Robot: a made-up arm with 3 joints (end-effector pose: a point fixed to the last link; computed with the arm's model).
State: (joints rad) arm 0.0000 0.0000 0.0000
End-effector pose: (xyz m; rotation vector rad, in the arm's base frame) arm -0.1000 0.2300 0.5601 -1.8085 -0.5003 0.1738
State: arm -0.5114 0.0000 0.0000
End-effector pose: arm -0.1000 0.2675 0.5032 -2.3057 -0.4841 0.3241
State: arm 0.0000 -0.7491 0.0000
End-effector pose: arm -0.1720 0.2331 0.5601 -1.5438 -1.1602 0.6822
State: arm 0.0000 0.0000 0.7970
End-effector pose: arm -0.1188 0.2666 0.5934 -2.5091 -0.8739 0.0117
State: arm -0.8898 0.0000 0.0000
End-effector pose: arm -0.1000 0.2744 0.4531 -2.6709 -0.4530 0.4474
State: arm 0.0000 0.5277 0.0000
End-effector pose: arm -0.0601 0.1977 0.5601 -1.8771 -0.0114 -0.1895
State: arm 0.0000 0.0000 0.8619
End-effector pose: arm -0.1209 0.2703 0.5945 -2.5647 -0.9063 -0.0045
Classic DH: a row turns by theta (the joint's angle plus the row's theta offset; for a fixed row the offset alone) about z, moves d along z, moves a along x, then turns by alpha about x. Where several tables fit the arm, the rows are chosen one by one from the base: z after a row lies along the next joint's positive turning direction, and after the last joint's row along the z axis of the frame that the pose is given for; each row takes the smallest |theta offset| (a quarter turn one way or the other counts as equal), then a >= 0, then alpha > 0; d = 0 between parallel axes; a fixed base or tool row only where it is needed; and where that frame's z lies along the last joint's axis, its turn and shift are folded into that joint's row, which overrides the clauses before.
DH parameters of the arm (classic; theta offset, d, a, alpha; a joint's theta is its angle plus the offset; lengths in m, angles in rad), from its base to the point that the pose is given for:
base (fixed): 1.5708 0.46 0.14 1.5708
joint 1: 0 -0.14 0 1.5708
joint 2: -0.5479 -0.0755 0.1162 1.6627
joint 3: -1.2795 -0.09 0.0133 -1.7427
tool (fixed): 1.3836 -0.0678 0 0

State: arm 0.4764 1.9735 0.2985
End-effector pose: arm -0.0607 0.0229 0.5304 -1.4644 1.5611 -0.5406
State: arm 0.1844 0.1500 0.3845
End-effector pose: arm -0.0917 0.2151 0.5963 -2.0125 -0.4944 -0.0233
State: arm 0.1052 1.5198 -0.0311
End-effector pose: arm -0.0489 0.0942 0.5539 -1.6148 0.9459 -0.8066
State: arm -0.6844 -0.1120 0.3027
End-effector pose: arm -0.1167 0.2946 0.4842 -2.6816 -0.7551 0.4958
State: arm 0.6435 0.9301 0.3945
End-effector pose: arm -0.0359 0.0970 0.5786 -1.6336 0.4193 -0.2274
